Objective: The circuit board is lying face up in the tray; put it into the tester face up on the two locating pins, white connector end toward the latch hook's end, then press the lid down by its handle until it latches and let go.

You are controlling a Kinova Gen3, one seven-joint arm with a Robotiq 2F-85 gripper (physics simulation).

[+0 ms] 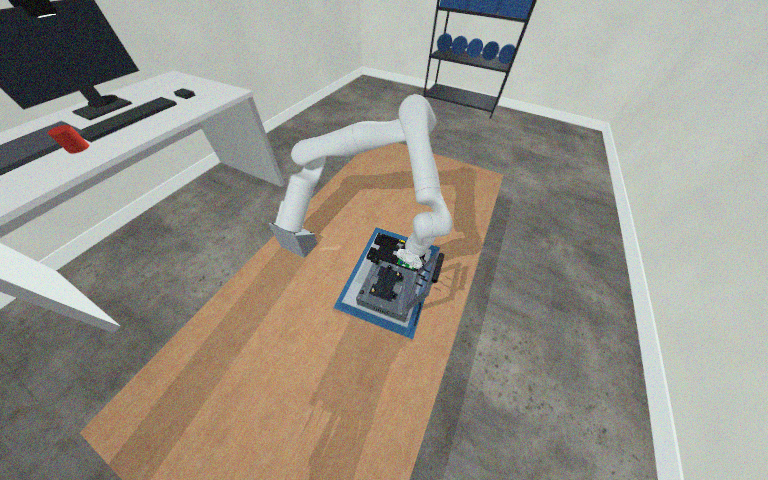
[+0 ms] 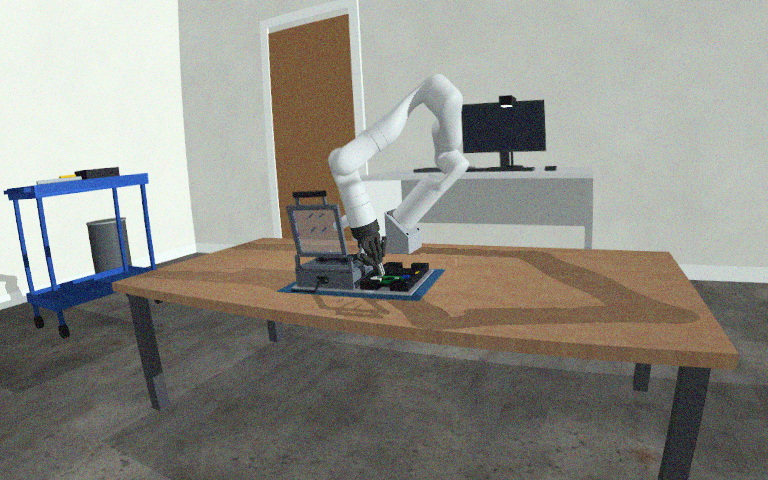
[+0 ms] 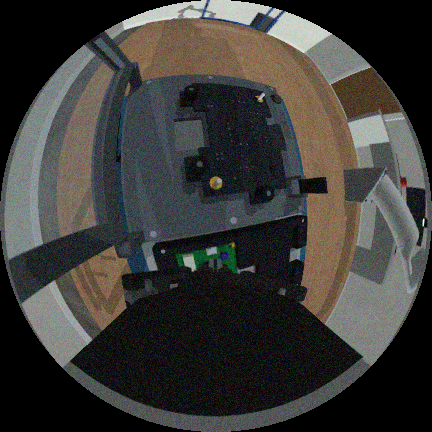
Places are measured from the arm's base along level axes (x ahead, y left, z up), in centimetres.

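Pixels of known places: gripper, between the fingertips: (image 2: 381, 275) (image 3: 213, 266); arm's base, origin of its link: (image 1: 289, 227) (image 2: 402, 220) (image 3: 379, 185).
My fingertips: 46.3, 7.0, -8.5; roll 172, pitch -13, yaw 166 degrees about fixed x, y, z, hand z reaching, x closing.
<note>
Ahead of a thing's pixels: the offset from my fingertips to its middle, as dx, dy, dz. "*": to the spot under its first point. Level surfaces: height alone.
The green circuit board {+0.6, +3.0, -0.4} (image 3: 197, 257) (image 2: 388, 279) lies face up in the black tray {* -9.1, -0.6, -0.9} (image 3: 273, 241) (image 2: 402, 269) (image 1: 387, 242). My gripper (image 3: 213, 266) (image 2: 378, 269) is shut and its fingertips are down at the board, with nothing plainly held between them. The grey tester (image 3: 153, 181) (image 1: 369, 296) (image 2: 322, 270) stands beside the tray. Its black nest shows two brass locating pins (image 3: 216, 181) (image 3: 260, 96). Its lid {+8.8, -14.2, +13.8} (image 2: 316, 230) stands open and upright, handle {+11.1, -14.2, +24.1} (image 2: 309, 195) on top. A black tab {* -9.1, -8.0, +6.4} (image 3: 312, 185) sticks out of the tester's side.
Tester and tray sit on a blue mat {dz -2.5} (image 1: 374, 320) (image 2: 425, 287) on the wooden table {dz -2.7} (image 1: 271, 361). The arm's base (image 1: 294, 240) stands on the table behind them. A desk with a monitor (image 2: 503, 126) and a blue cart (image 2: 115, 180) stand off the table.
</note>
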